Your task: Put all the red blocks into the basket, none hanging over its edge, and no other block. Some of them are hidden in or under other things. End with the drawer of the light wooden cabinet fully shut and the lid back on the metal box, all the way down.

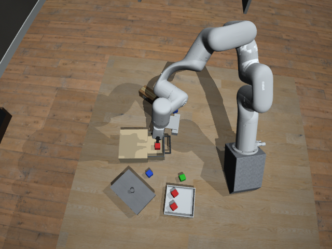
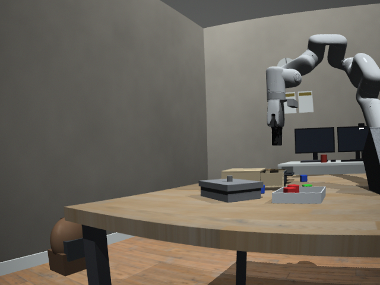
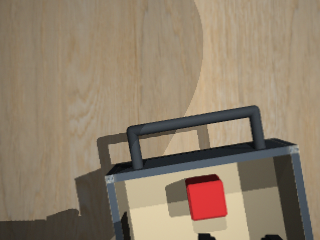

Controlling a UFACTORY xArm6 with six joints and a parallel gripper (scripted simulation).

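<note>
Right now the drawer is 150 mm below my hand and 20 mm ahead of it. Also, from my hand: light wooden cabinet 150 mm below, 80 mm ahead; then grey lid 240 mm to the left, 140 mm below, 130 mm ahead; then green block 170 mm to the left, 170 mm below, 120 mm behind.
</note>
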